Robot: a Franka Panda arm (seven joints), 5 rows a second.
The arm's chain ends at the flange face. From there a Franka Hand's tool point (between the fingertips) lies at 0.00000 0.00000 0.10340 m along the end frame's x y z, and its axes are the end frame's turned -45 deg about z.
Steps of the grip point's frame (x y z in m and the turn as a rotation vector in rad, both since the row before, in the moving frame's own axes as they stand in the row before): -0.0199 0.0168 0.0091 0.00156 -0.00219 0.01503; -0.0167 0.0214 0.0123 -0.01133 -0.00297 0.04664; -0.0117 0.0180 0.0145 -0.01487 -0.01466 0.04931; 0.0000 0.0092 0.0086 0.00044 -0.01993 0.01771; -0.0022 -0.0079 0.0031 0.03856 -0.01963 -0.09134
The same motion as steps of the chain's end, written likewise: -0.0019 0.0259 0.0091 -0.00045 -0.00265 0.01503; 0.0027 0.0259 0.0123 -0.01011 0.00591 0.04664; 0.0045 0.0188 0.0145 -0.02088 0.00015 0.04931; 0.0080 0.0051 0.0086 -0.01378 -0.01440 0.01771; -0.0028 -0.0028 0.0032 0.01339 -0.04115 -0.09134
